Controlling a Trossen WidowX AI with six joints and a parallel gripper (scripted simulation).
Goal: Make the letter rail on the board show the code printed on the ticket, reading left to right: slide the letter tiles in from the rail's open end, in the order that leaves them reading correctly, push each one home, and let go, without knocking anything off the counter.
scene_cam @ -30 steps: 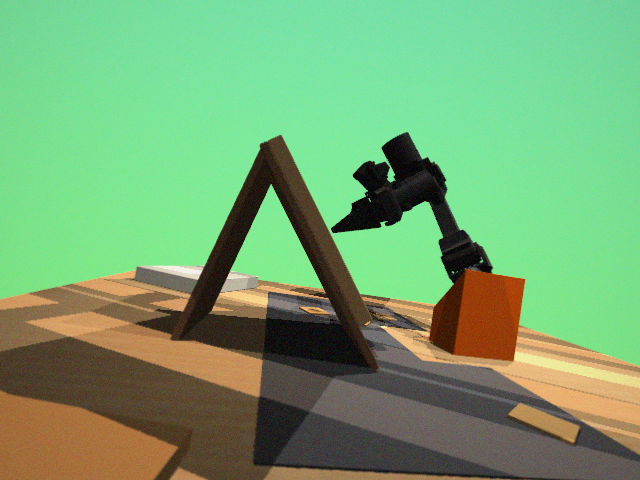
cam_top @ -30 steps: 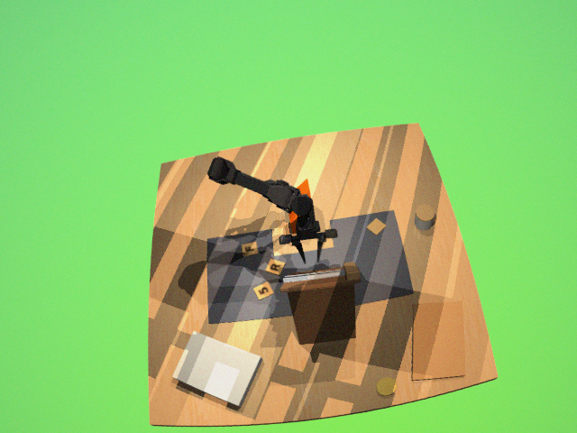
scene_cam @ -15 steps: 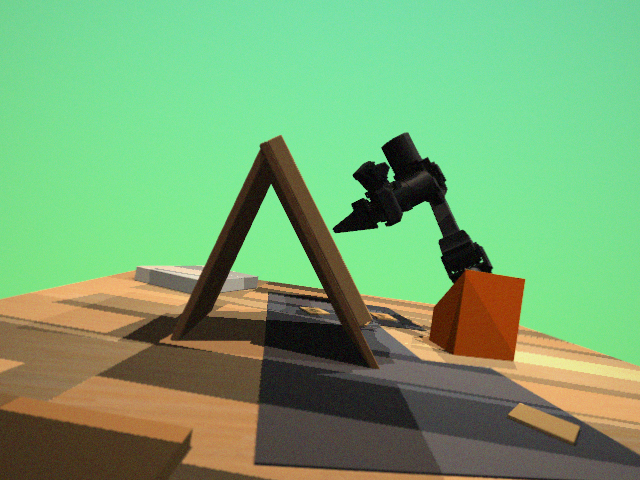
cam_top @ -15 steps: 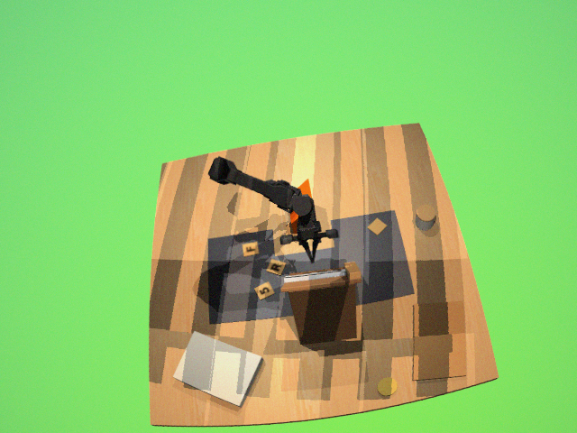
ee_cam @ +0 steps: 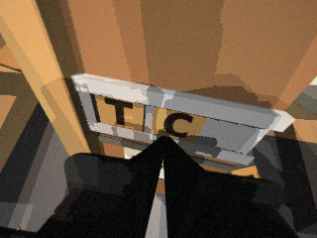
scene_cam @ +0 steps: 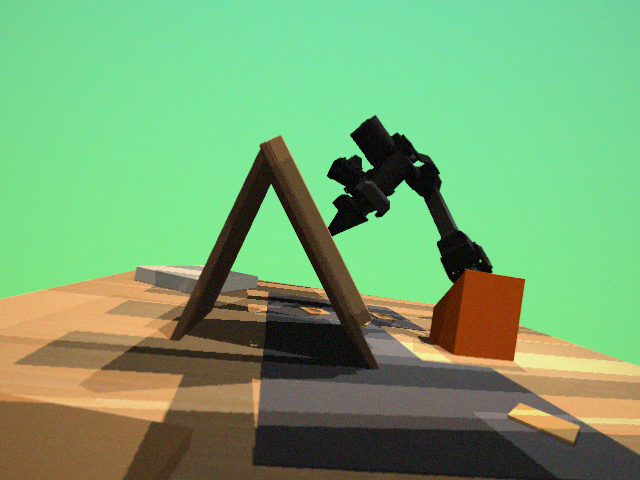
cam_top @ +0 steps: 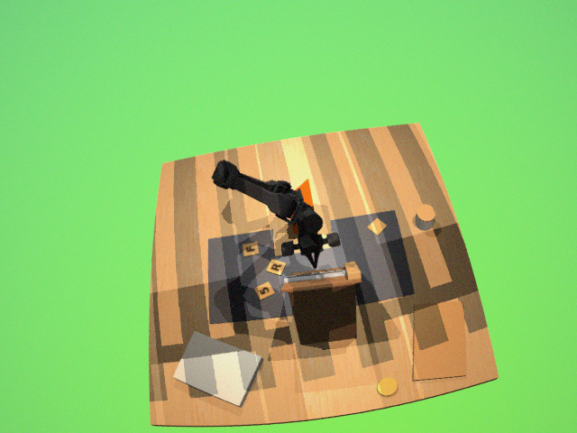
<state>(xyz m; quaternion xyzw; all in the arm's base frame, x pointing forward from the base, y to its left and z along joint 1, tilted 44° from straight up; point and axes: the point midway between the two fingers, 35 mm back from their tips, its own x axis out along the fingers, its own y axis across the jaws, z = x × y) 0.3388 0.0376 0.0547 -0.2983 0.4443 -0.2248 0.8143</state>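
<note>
Right now the white ticket is 90 mm below my gripper tip, 20 mm to the left of it and 20 mm behind it. Round my gripper tip: dark mat 180 mm below, 150 mm behind, 20 mm to the right; then flat tan slab 370 mm to the left, 350 mm ahead, 170 mm below.
</note>
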